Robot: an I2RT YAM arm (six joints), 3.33 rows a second.
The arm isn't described. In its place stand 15 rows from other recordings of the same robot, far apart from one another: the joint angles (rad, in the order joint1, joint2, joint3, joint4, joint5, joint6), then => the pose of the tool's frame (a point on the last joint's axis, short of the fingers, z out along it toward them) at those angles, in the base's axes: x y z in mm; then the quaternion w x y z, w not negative.
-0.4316 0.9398 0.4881 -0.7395 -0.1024 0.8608 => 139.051 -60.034 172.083 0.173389 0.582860 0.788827 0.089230
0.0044 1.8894 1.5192 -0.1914 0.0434 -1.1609 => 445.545 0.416 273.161 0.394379 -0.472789 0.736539 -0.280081
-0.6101 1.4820 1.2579 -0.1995 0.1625 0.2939 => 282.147 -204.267 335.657 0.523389 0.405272 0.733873 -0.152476
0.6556 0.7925 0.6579 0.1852 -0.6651 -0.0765 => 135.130 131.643 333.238 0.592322 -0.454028 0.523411 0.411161
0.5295 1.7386 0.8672 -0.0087 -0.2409 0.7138 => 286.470 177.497 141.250 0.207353 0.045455 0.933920 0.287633
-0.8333 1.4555 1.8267 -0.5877 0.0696 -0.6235 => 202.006 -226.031 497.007 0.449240 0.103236 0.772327 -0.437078
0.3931 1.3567 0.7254 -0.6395 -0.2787 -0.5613 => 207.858 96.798 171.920 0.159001 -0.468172 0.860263 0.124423
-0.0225 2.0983 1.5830 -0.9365 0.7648 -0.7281 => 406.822 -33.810 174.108 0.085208 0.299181 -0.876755 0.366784
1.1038 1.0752 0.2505 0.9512 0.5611 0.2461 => 110.612 177.309 219.690 0.677313 -0.075158 0.664035 0.307663
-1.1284 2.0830 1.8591 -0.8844 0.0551 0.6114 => 191.077 -407.942 249.688 0.214639 0.747710 0.622673 -0.084489
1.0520 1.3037 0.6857 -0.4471 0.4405 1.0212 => 130.306 197.608 182.180 0.306350 0.040098 0.945544 0.102409
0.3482 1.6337 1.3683 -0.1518 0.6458 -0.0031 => 366.761 110.338 329.111 0.555147 0.031478 0.812902 -0.173237
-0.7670 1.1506 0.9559 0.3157 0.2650 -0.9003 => 189.258 -195.369 379.080 0.433903 0.054902 0.662375 -0.608255
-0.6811 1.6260 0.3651 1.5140 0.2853 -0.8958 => 204.333 -178.505 189.152 0.490006 0.046836 0.614544 -0.616470
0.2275 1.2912 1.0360 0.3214 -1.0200 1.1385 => 277.423 95.363 369.586 0.283741 -0.057741 0.692355 0.660910
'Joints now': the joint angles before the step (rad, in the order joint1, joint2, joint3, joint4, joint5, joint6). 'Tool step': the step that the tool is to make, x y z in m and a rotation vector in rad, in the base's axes. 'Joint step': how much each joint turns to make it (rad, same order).
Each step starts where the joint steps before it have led.
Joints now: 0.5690 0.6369 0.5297 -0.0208 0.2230 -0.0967
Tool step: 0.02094 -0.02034 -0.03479 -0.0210 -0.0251 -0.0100
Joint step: -0.2000 0.0461 -0.1385 0.2044 -0.1851 -0.0527
